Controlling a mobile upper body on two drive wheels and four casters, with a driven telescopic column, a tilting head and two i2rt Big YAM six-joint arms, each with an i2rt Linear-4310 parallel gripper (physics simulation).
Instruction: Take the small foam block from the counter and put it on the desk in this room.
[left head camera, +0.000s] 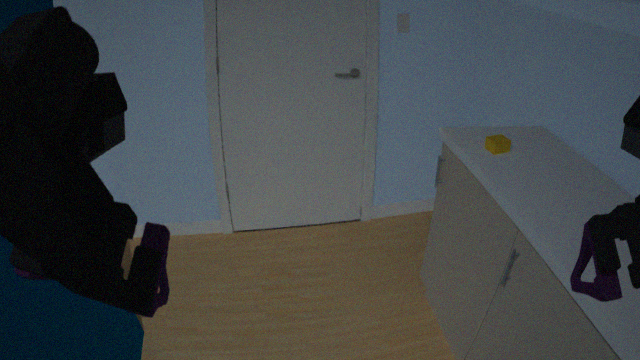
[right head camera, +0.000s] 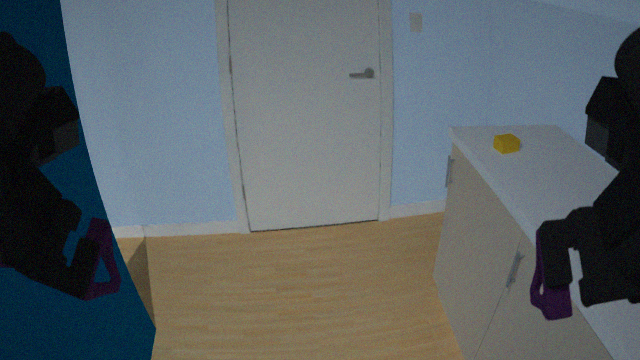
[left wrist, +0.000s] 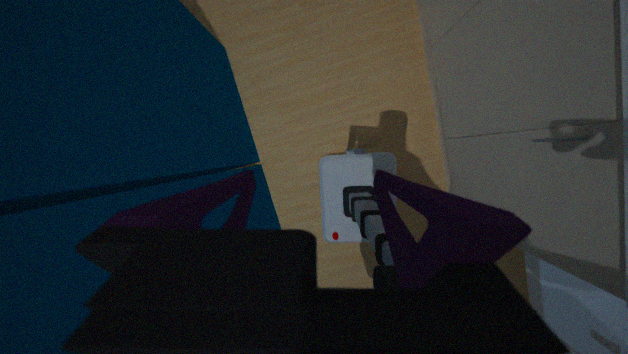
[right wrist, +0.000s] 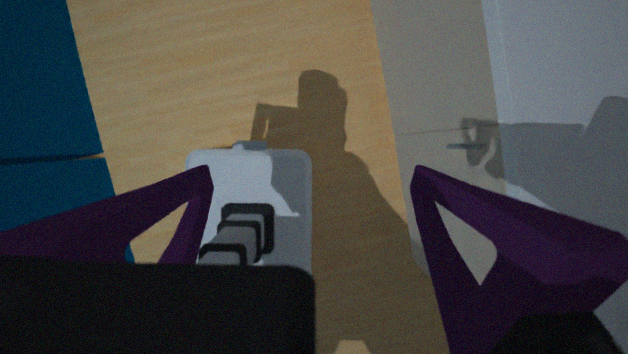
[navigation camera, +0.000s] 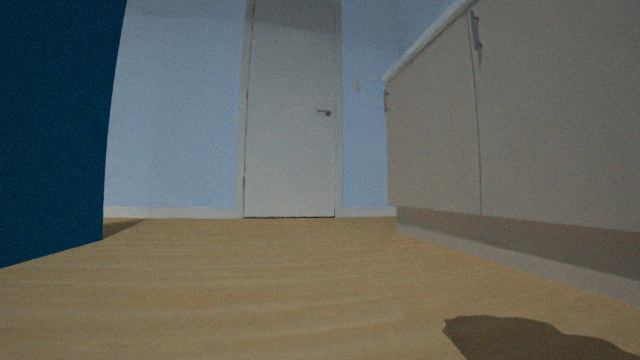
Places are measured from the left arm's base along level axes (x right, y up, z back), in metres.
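Pixels of known places: left gripper, fingertip midpoint: (left head camera: 121, 284) (right head camera: 83, 274) (left wrist: 314, 176); right gripper, fingertip midpoint: (left head camera: 607, 277) (right head camera: 575, 289) (right wrist: 311, 176).
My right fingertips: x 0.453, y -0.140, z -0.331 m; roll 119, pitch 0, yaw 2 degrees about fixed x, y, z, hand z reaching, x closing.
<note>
Behind a point stands the place of what it marks.
The small yellow foam block (left head camera: 498, 144) @[y -0.460, x 0.766, z -1.345 m] (right head camera: 507, 143) @[y -0.460, x 0.770, z -1.346 m] lies on the white counter top (left head camera: 545, 175) @[y -0.500, x 0.925, z -1.198 m] (right head camera: 542, 167) @[y -0.500, x 0.895, z -1.252 m], near its far end, in both head views. My left gripper (left wrist: 314, 176) @[y -0.144, x -0.005, z -0.331 m] is open and empty, in the air at the left of the head views, away from the counter. My right gripper (right wrist: 311, 176) @[y -0.140, x 0.453, z -0.331 m] is open and empty, in the air at the right of the head views, nearer than the block and well apart from it. In the head views it overlaps the counter's near part. I cannot make out a desk in these views.
A tall blue piece (left head camera: 75, 325) @[y -0.816, x -0.633, z -0.728 m] (right head camera: 100, 320) @[y -0.917, x -0.652, z -0.817 m] (navigation camera: 50, 125) @[y -0.978, x -0.676, z -0.930 m] stands at the left. The counter's beige cabinet front (left head camera: 470, 235) @[y -0.767, x 0.675, z -1.230 m] (navigation camera: 430, 150) @[y -1.012, x 0.680, z -1.205 m], with handles, runs along the right. A closed door (left head camera: 295, 125) @[y -0.768, x -0.016, z -2.171 m] (right head camera: 307, 125) @[y -0.766, x -0.035, z -2.168 m] (navigation camera: 290, 125) @[y -0.621, x -0.039, z -2.167 m] is in the far wall. Wooden floor (navigation camera: 240, 280) @[y -1.410, x 0.027, z -0.870 m] lies between.
</note>
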